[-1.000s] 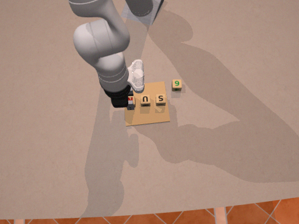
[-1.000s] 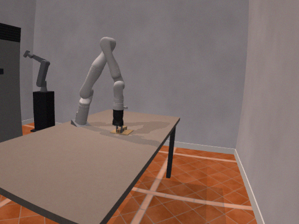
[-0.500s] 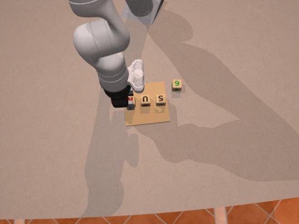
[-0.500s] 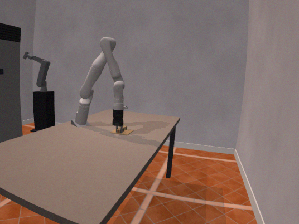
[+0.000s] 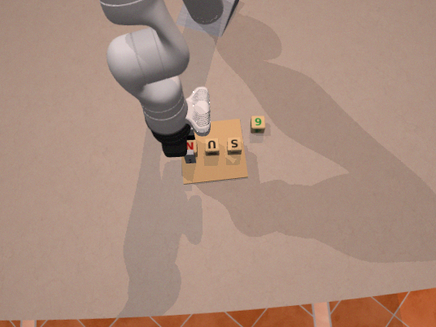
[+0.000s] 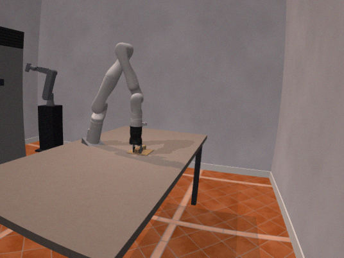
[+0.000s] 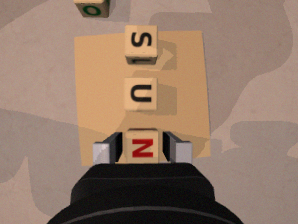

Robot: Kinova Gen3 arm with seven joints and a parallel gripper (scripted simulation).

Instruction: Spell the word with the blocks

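Right now the N block is right at my hand. From my hand the other things lie so: mat (1 cm ahead, 5 cm to the left, 2 cm below); then U block (1 cm ahead, 5 cm to the left); then S block (2 cm ahead, 9 cm to the left).
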